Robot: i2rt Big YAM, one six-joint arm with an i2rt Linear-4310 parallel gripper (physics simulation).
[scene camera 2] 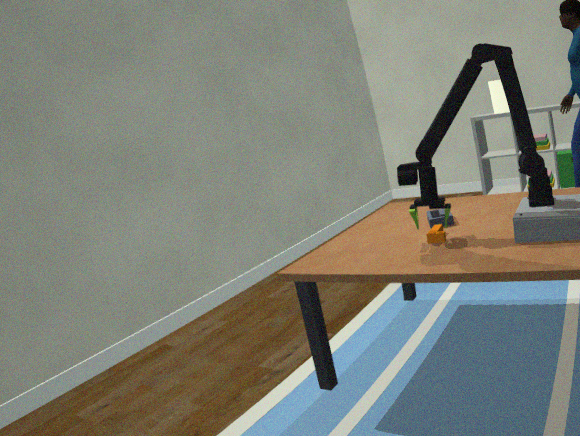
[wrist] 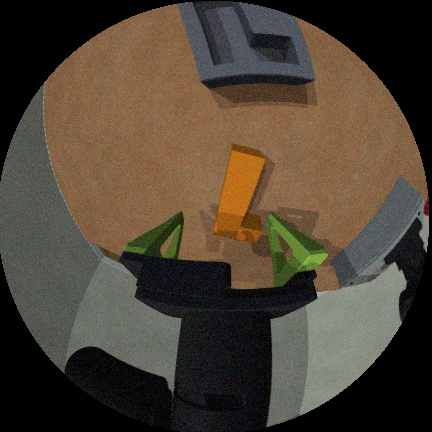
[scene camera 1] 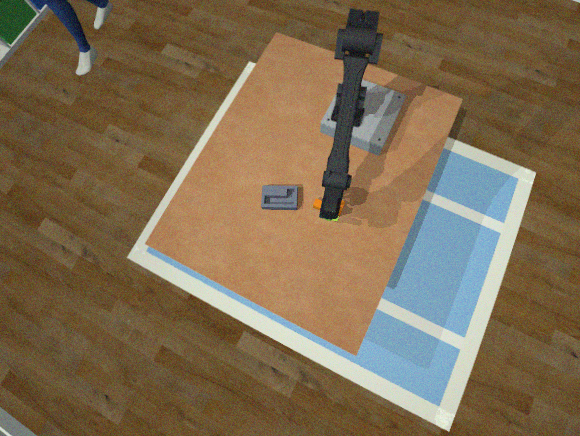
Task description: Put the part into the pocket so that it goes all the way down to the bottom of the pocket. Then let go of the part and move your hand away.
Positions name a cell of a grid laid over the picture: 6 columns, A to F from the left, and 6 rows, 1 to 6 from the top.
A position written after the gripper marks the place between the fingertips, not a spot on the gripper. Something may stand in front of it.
Observation:
The gripper (scene camera 2: E4) is open, with nothing in its grasp. Also in view: an orange L-shaped block (wrist: D3).
The gripper also shows in the wrist view (wrist: D4).

